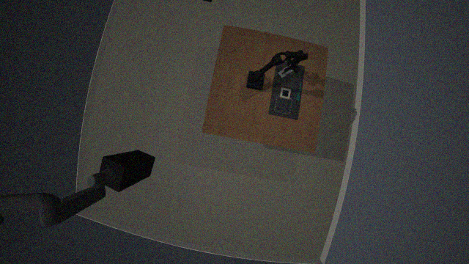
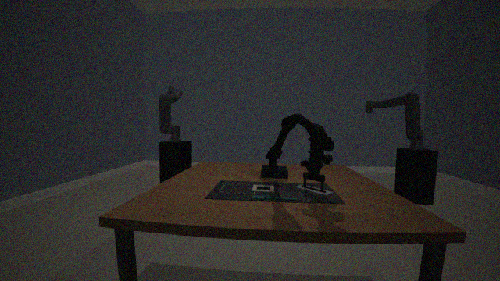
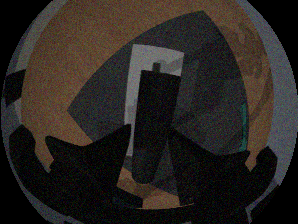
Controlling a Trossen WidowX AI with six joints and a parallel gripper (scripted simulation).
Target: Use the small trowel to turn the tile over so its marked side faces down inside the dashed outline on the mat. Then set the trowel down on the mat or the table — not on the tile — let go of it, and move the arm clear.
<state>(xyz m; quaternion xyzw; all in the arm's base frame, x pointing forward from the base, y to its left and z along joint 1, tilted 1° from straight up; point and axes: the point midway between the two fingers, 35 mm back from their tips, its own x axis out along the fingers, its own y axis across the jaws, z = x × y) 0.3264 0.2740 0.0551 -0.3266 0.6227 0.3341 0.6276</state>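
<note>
Right now the trowel is 3 cm below my gripper tip, 2 cm to the right of it and 2 cm behind it. The rest, counted from my gripper tip: tile 27 cm to the right, 6 cm below, 6 cm ahead; then dark mat 21 cm to the right, 8 cm below, 7 cm ahead.
</note>
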